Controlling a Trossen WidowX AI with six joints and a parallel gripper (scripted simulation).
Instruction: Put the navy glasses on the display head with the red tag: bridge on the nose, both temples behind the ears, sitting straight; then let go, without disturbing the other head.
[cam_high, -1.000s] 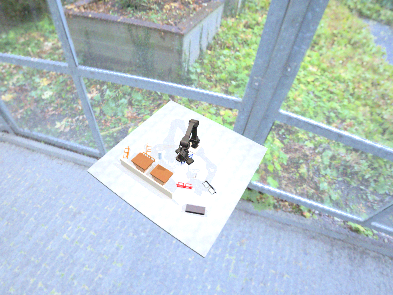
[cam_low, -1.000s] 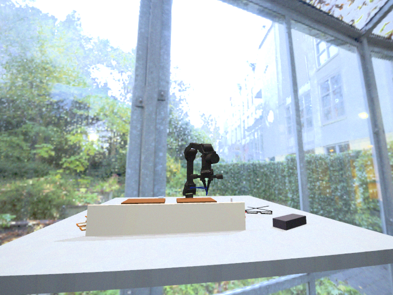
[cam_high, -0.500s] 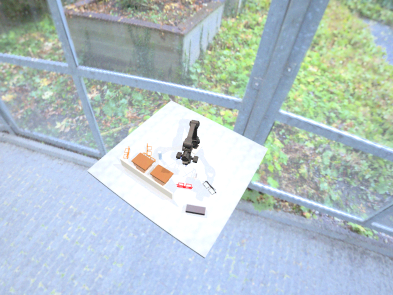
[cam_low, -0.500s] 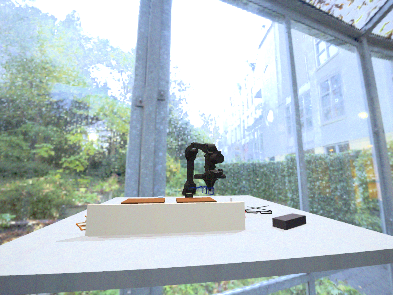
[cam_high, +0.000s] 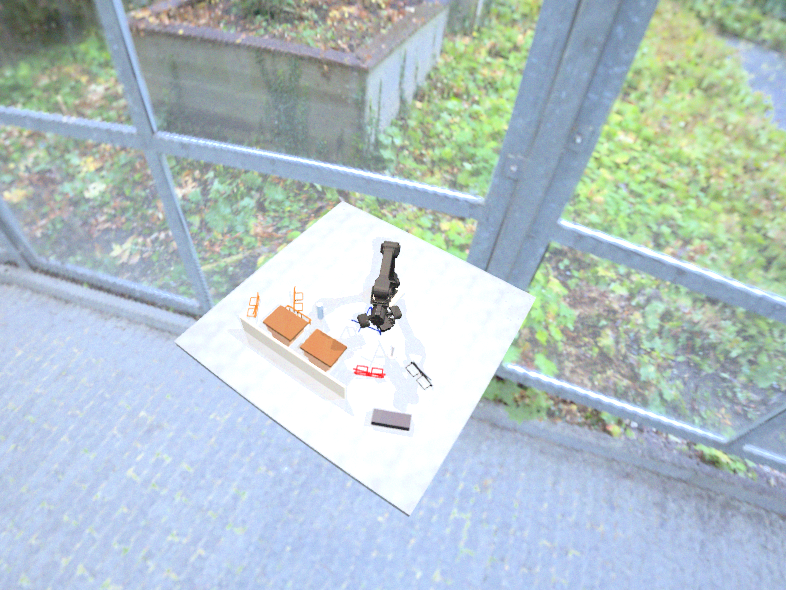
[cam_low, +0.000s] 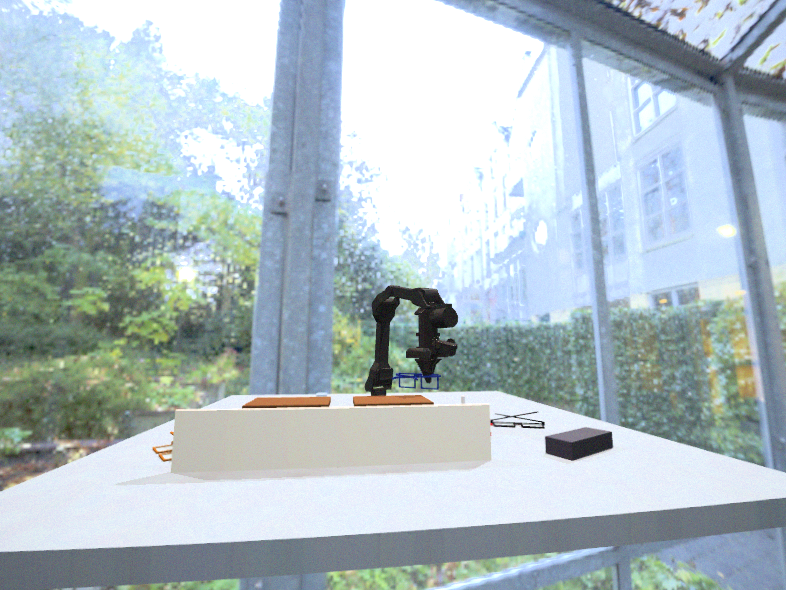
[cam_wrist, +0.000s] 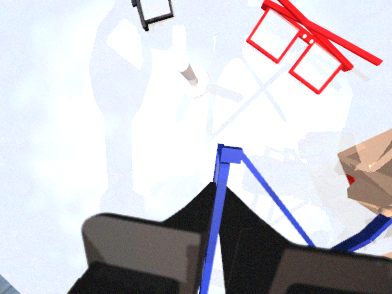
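Right now my gripper tip is 100 mm above the small white post, 90 mm to the right of it and 30 mm short of it. Also, from my gripper tip: long cream block 300 mm ahead, 270 mm to the right, 70 mm below; then dark case 310 mm ahead, 250 mm to the left, 100 mm below.
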